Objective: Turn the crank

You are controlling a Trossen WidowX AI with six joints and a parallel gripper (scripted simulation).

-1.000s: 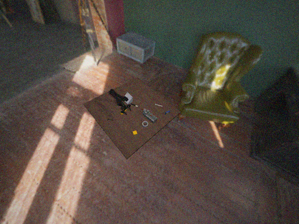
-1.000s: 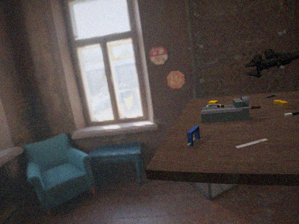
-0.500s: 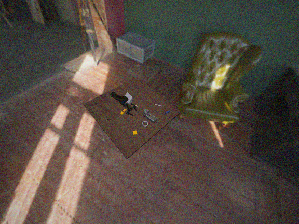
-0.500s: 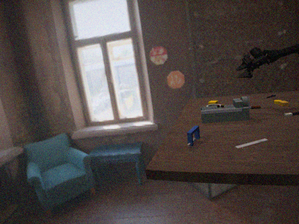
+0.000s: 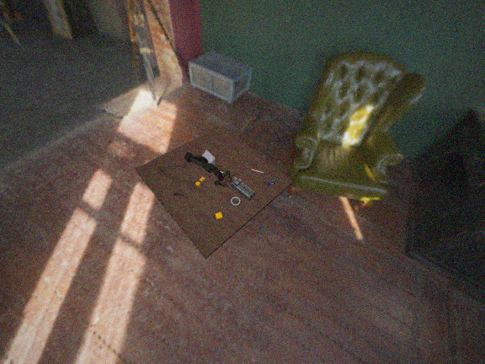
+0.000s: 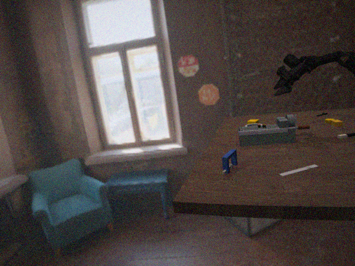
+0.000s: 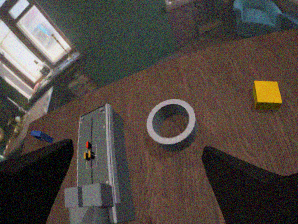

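My gripper tip is 13 cm past the crank handle, 15 cm to the right of it and 16 cm above it. The rest, counted from my gripper tip: yellow block (16 cm ahead, 20 cm to the right, 21 cm below); white strip (10 cm behind, 51 cm to the left, 22 cm below); red pointer (7 cm ahead, 19 cm to the left, 14 cm below).
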